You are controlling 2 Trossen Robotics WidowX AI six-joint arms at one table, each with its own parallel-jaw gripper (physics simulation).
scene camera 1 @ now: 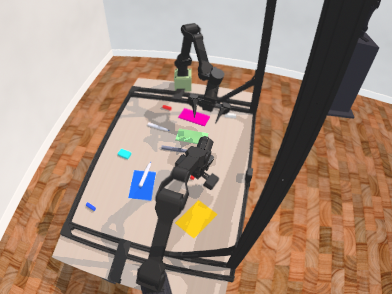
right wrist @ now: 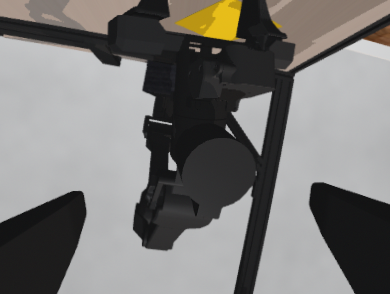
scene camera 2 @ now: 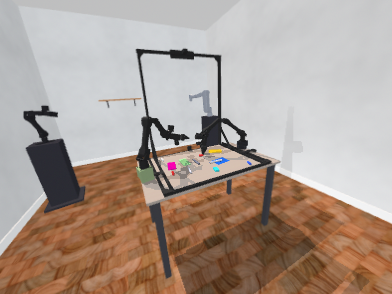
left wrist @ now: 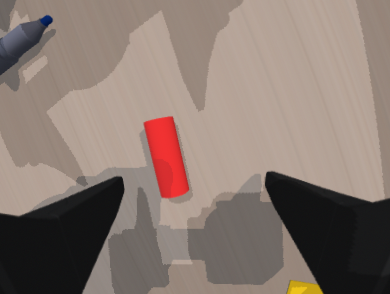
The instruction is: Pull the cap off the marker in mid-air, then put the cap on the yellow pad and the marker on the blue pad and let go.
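Pixels of known places: left gripper, fingertip midpoint: (scene camera 1: 195,178) (scene camera 2: 202,154) (left wrist: 195,181); right gripper, fingertip midpoint: (scene camera 1: 205,120) (right wrist: 199,198) (scene camera 2: 187,138); left arm's base, origin of the base link: (scene camera 1: 153,284) (right wrist: 166,96) (scene camera 2: 242,140); right arm's base, origin of the base link: (scene camera 1: 182,73) (scene camera 2: 144,167).
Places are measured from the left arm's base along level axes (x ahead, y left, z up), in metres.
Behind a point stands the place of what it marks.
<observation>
A red cap (scene camera 1: 192,177) {y -0.259, x 0.452, z -0.067 m} (scene camera 2: 201,155) {y -0.264, x 0.479, z -0.076 m} (left wrist: 166,157) {y -0.274, x 0.471, z -0.067 m} lies on its side on the table. My left gripper (left wrist: 195,181) {y -0.273, x 0.449, z -0.073 m} is open and empty above the table; the red cap shows between and just beyond its fingertips. My right gripper (scene camera 1: 206,119) {y -0.349, x 0.587, z 0.129 m} is open and empty, raised near the pink pad. A dark grey marker (scene camera 1: 173,148) {y -0.213, x 0.633, z -0.070 m} (left wrist: 20,40) {y -0.263, x 0.606, z -0.073 m} with a blue tip lies near the green pad. A white marker (scene camera 1: 145,175) {y -0.057, x 0.516, z -0.073 m} lies on the blue pad (scene camera 1: 135,191) {y 0.003, x 0.452, z -0.087 m}. The yellow pad (scene camera 1: 196,219) {y -0.225, x 0.258, z -0.087 m} (scene camera 2: 215,151) {y -0.212, x 0.273, z -0.087 m} lies flat on the near side of the left gripper.
The pink pad (scene camera 1: 194,117), green pad (scene camera 1: 201,139), a pale marker (scene camera 1: 158,127) {y -0.166, x 0.790, z -0.075 m}, another red piece (scene camera 1: 167,107) {y -0.238, x 0.918, z -0.069 m}, a cyan block (scene camera 1: 124,154) {y 0.028, x 0.660, z -0.073 m}, a blue cylinder (scene camera 1: 90,206) {y 0.223, x 0.405, z -0.068 m} and a white piece (scene camera 1: 230,115) {y -0.551, x 0.775, z -0.071 m} lie on the table. The left arm reaches across the right wrist view.
</observation>
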